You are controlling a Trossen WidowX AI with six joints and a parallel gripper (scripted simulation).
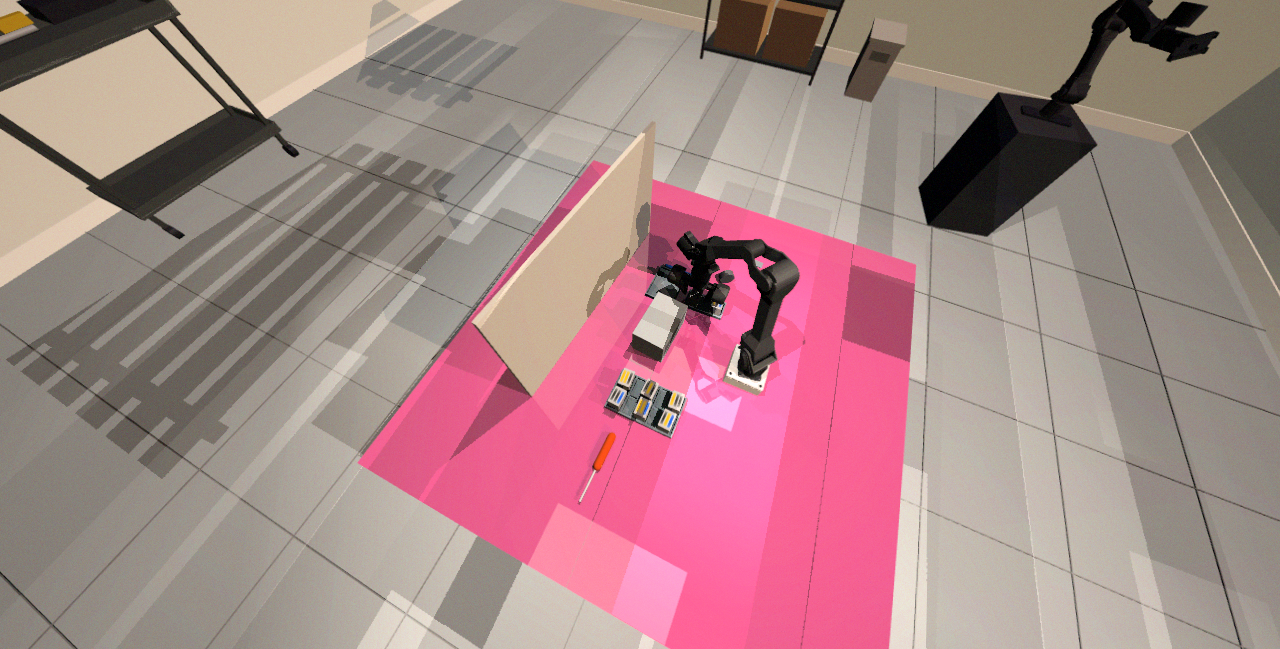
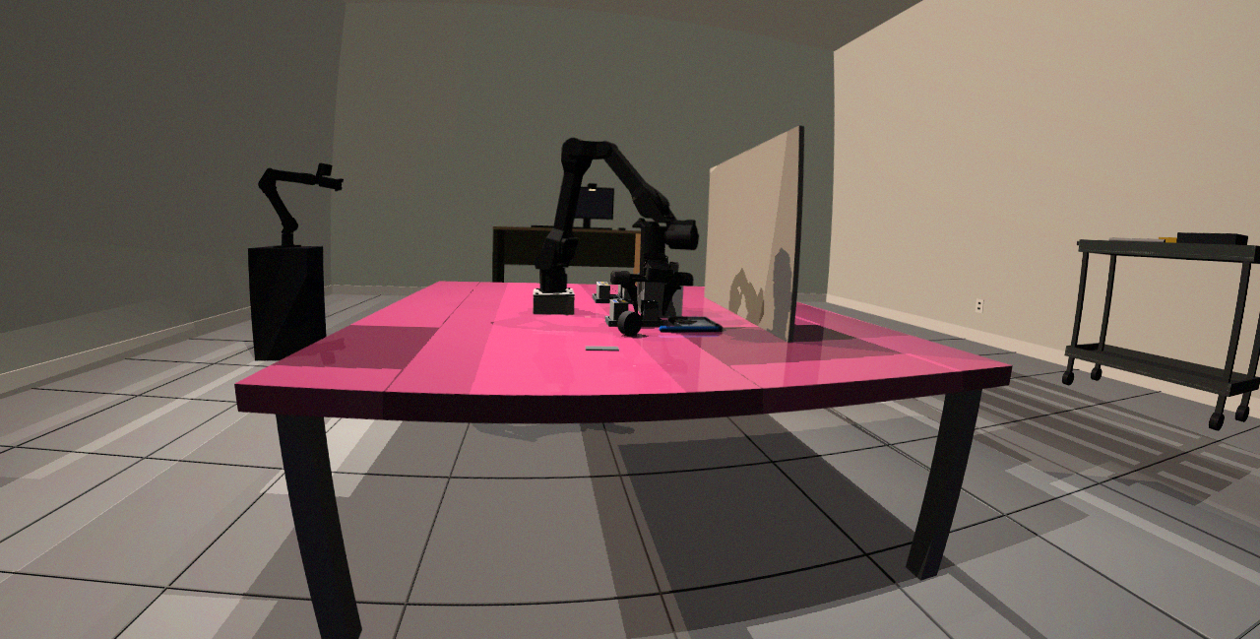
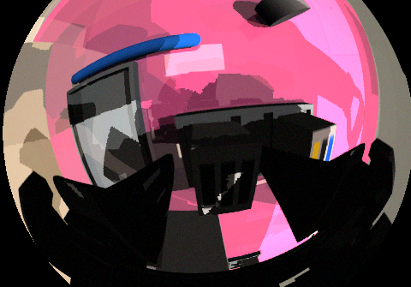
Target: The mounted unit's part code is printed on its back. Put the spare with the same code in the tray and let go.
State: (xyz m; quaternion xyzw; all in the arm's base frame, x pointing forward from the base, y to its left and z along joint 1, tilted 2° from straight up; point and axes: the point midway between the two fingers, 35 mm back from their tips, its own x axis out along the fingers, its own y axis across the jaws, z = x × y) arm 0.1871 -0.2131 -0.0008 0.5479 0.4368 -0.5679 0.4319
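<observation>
My gripper tip is now 2 cm below the spare. The rest, counted from my gripper tip: black round object: 10 cm to the right, 9 cm behind; then grey tray: 10 cm ahead, 4 cm to the right, 2 cm below; then grey box: 15 cm to the left, 9 cm ahead, 3 cm above.
</observation>
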